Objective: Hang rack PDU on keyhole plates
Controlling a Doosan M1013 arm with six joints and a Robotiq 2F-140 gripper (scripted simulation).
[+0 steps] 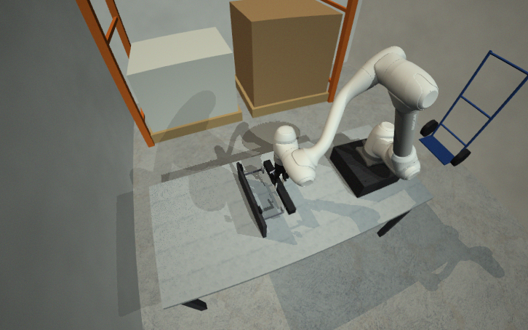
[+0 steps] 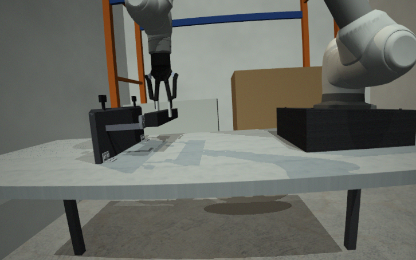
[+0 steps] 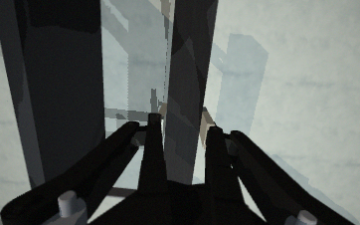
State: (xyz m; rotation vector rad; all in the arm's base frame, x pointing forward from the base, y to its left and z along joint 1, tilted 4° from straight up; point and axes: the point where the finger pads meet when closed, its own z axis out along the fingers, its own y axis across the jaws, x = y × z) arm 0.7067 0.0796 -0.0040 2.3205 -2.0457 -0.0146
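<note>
My hand is 20 mm short of the rack PDU and 30 mm above it. From my hand the other things lie so: mounting board 180 mm ahead, 20 mm to the left, 70 mm below.
</note>
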